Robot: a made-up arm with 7 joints. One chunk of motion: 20 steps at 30 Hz.
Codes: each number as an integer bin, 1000 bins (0 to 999) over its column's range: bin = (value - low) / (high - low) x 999, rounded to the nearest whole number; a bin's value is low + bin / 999 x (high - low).
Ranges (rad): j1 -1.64..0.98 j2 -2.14..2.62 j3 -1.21..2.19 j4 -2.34..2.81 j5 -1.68..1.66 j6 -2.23..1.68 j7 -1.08..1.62
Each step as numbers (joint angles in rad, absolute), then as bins.
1 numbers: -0.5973 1.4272 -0.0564 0.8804 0.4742 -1.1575 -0.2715
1 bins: 398 749 339 625 644 274 299
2 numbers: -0.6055 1.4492 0.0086 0.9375 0.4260 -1.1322 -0.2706
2 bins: 394 753 358 636 630 280 299
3 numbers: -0.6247 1.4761 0.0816 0.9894 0.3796 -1.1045 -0.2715
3 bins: 387 759 380 646 616 288 299
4 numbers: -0.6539 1.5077 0.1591 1.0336 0.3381 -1.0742 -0.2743
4 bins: 376 766 402 654 604 295 298
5 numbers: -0.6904 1.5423 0.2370 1.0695 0.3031 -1.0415 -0.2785
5 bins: 362 773 425 661 593 304 297
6 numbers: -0.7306 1.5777 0.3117 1.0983 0.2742 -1.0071 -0.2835
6 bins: 347 780 447 667 585 312 295
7 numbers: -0.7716 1.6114 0.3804 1.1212 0.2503 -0.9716 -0.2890
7 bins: 331 787 467 671 577 322 293
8 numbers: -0.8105 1.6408 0.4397 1.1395 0.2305 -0.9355 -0.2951
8 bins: 316 793 485 675 571 331 290
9 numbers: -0.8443 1.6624 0.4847 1.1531 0.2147 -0.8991 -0.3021
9 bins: 303 798 498 678 567 340 288
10 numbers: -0.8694 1.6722 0.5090 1.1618 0.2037 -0.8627 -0.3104
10 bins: 294 800 505 679 563 349 285
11 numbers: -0.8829 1.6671 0.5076 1.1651 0.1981 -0.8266 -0.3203
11 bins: 289 799 505 680 562 359 281
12 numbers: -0.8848 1.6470 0.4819 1.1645 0.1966 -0.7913 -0.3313
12 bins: 288 795 497 680 561 368 277
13 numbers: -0.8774 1.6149 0.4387 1.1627 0.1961 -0.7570 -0.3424
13 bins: 291 788 484 679 561 376 273
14 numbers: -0.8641 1.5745 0.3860 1.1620 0.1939 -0.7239 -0.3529
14 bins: 296 780 469 679 560 385 269
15 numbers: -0.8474 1.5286 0.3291 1.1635 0.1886 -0.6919 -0.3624
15 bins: 302 770 452 680 559 393 266
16 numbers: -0.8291 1.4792 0.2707 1.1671 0.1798 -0.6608 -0.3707
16 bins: 309 760 435 680 556 401 262
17 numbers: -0.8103 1.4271 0.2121 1.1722 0.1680 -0.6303 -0.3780
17 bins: 316 749 418 681 553 409 260
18 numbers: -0.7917 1.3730 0.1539 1.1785 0.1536 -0.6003 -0.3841
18 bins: 323 737 401 683 548 416 257
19 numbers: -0.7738 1.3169 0.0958 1.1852 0.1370 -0.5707 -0.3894
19 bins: 330 726 384 684 543 424 256
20 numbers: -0.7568 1.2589 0.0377 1.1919 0.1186 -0.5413 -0.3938
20 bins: 337 713 367 685 538 431 254
